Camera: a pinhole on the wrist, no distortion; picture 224 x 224 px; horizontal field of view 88.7 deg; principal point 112.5 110.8 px. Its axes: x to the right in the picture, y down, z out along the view. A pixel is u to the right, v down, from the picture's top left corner.
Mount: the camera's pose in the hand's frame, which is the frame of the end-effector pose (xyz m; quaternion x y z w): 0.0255 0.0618 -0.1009 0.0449 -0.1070 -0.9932 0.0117
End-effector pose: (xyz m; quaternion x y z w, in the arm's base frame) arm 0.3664 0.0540 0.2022 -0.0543 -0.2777 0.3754 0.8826
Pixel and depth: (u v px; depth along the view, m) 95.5 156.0 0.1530
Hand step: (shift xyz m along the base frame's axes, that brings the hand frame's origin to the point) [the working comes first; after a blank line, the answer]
In the camera's frame: -0.0227 0.0604 0.1530

-0.0364 0.0427 0.0575
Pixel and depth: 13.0 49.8 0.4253
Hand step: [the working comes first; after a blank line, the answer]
In the camera's frame: -0.3694 -0.2264 0.4253

-0.2030 0.4842 0.2897
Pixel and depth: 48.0 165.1 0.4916
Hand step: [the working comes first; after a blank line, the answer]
In the camera's frame: -0.2768 0.2330 0.4916

-0.0601 0.0912 0.5115
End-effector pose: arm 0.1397 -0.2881 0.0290 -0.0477 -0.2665 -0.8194 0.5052
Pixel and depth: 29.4 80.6 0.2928
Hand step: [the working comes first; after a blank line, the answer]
In the camera's frame: -0.2124 -0.0772 0.2928

0.0390 -0.1492 0.3114
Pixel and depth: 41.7 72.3 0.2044
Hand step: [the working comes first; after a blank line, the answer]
In the camera's frame: -0.1263 -0.0687 0.2044

0.0686 -0.1211 0.1947
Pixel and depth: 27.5 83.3 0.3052
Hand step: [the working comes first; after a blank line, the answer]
In the camera's frame: -0.2264 -0.0733 0.3052

0.0294 -0.1525 0.3276
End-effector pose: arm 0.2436 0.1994 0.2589 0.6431 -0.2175 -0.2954 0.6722
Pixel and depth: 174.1 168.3 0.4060
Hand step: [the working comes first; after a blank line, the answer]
In the camera's frame: 0.2183 0.2038 0.4060

-0.3866 -0.0814 -0.0134
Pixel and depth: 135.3 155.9 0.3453
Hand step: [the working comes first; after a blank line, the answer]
In the camera's frame: 0.0687 0.1359 0.3453

-0.2268 -0.1408 0.0264
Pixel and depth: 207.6 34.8 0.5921
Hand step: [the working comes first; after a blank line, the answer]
In the camera's frame: 0.4915 -0.3928 0.5921

-0.5520 0.0967 0.6238
